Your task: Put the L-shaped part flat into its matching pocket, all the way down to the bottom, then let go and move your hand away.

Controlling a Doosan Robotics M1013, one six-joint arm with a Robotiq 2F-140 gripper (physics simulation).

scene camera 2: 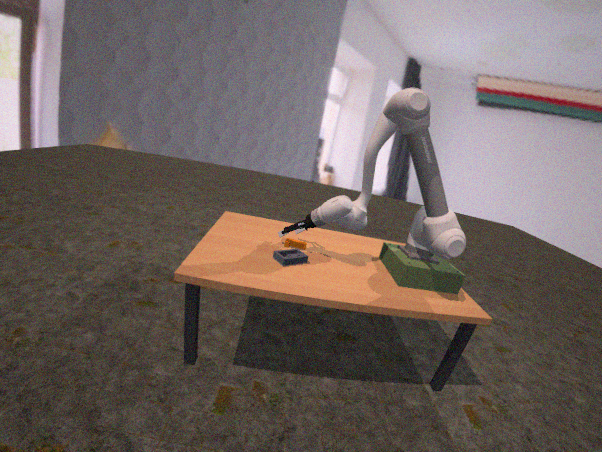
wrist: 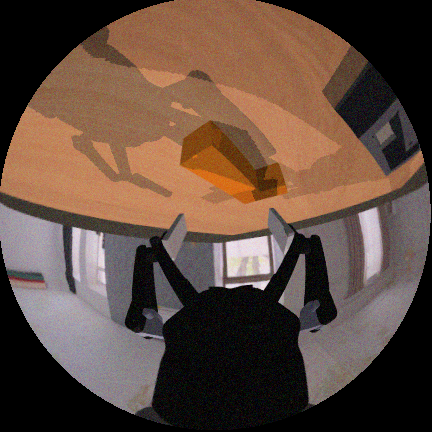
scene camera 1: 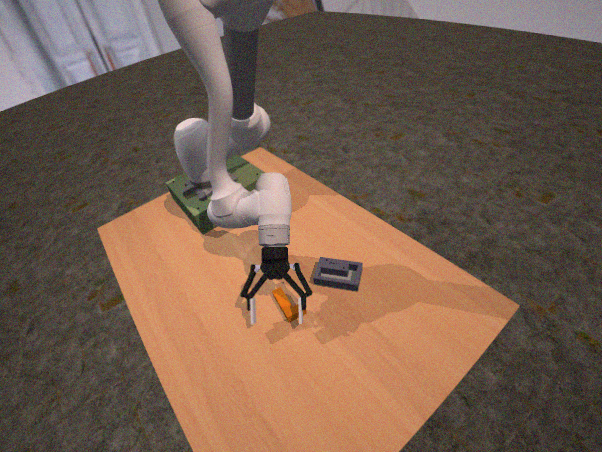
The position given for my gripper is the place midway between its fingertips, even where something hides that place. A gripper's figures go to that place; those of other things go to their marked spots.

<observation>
My gripper (wrist: 226, 219): 0.20 m from the lens. An orange L-shaped part (wrist: 207, 151) is 0.09 m from the lens. A dark grey pocket block (wrist: 359, 107): 0.12 m from the lens. The marked spots on the dark grey pocket block and the orange L-shaped part are 0.12 m apart.
</observation>
